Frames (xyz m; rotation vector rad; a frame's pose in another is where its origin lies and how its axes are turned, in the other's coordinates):
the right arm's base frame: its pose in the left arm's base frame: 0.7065 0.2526 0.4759 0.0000 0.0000 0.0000
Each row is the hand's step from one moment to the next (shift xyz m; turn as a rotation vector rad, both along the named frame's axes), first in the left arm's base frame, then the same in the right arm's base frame.
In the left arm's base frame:
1: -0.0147 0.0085 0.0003 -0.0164 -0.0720 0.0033
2: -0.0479 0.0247 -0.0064 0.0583 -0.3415 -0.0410
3: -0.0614 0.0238 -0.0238 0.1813 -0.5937 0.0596
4: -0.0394 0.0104 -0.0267 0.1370 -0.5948 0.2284
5: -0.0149 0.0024 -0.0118 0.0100 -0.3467 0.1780
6: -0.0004 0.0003 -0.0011 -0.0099 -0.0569 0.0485
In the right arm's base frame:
1: -0.0147 0.0085 0.0003 -0.0164 -0.0720 0.0033
2: -0.0479 0.0247 -0.0064 0.0583 -0.3415 -0.0410
3: -0.0614 0.0238 -0.0238 0.1813 -0.5937 0.0596
4: -0.0394 0.0104 -0.0267 0.1370 -0.5948 0.2284
5: -0.0149 0.0024 -0.0118 0.0100 -0.3467 0.1780
6: -0.0004 0.0003 -0.0011 -0.0099 -0.0569 0.0485

